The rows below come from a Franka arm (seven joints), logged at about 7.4 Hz.
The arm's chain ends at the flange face. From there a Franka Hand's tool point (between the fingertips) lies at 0.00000 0.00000 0.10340 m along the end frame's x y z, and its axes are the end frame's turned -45 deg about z.
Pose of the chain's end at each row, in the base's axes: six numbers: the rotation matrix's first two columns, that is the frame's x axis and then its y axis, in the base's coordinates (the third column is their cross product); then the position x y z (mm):
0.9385 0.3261 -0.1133 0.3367 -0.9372 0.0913 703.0 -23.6 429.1
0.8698 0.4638 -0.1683 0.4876 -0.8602 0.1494 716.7 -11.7 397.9
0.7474 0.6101 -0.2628 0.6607 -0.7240 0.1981 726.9 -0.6 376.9
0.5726 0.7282 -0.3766 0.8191 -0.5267 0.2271 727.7 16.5 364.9
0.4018 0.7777 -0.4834 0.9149 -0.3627 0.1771 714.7 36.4 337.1
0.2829 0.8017 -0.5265 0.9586 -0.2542 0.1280 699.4 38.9 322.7
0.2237 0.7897 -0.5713 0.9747 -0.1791 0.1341 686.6 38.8 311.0
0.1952 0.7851 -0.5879 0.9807 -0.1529 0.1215 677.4 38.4 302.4
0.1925 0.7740 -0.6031 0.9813 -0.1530 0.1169 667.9 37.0 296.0
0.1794 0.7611 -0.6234 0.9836 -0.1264 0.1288 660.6 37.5 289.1
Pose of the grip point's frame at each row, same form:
0.4255 0.8933 -0.1447 0.9017 -0.4321 -0.0156 695.1 -36.4 326.8
0.2703 0.9362 -0.2246 0.9598 -0.2803 -0.0134 708.9 -33.6 297.2
0.0613 0.9434 -0.3259 0.9957 -0.0805 -0.0457 719.7 -33.9 279.3
-0.1743 0.8873 -0.4269 0.9841 0.1425 -0.1057 724.3 -28.8 272.0
-0.3628 0.8064 -0.4670 0.9310 0.2934 -0.2166 710.8 -16.7 248.5
-0.4778 0.7466 -0.4628 0.8779 0.3871 -0.2818 696.2 -17.0 235.8
-0.5310 0.6850 -0.4988 0.8474 0.4318 -0.3091 687.0 -21.9 227.3
-0.5554 0.6633 -0.5016 0.8315 0.4470 -0.3298 678.0 -23.7 219.7
-0.5578 0.6555 -0.5091 0.8300 0.4391 -0.3438 667.7 -26.5 214.4
-0.5687 0.6276 -0.5319 0.8224 0.4488 -0.3497 662.6 -28.3 209.3

